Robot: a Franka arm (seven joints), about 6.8 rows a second.
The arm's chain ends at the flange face. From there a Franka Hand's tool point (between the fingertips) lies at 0.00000 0.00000 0.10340 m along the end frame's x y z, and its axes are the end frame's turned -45 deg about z.
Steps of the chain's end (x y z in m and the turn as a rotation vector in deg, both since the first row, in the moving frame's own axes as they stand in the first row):
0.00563 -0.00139 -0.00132 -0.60 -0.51 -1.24
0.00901 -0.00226 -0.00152 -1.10 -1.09 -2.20
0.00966 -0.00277 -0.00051 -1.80 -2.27 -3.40
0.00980 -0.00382 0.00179 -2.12 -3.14 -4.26
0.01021 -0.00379 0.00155 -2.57 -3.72 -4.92
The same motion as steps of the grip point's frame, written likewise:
0.00355 0.00313 -0.00133 -0.06 -0.78 -1.24
0.00518 0.00484 -0.00156 -0.01 -1.55 -2.20
0.00358 0.00443 -0.00064 0.33 -2.88 -3.40
0.00288 0.00318 0.00156 0.72 -3.72 -4.26
0.00183 0.00342 0.00123 0.81 -4.45 -4.92

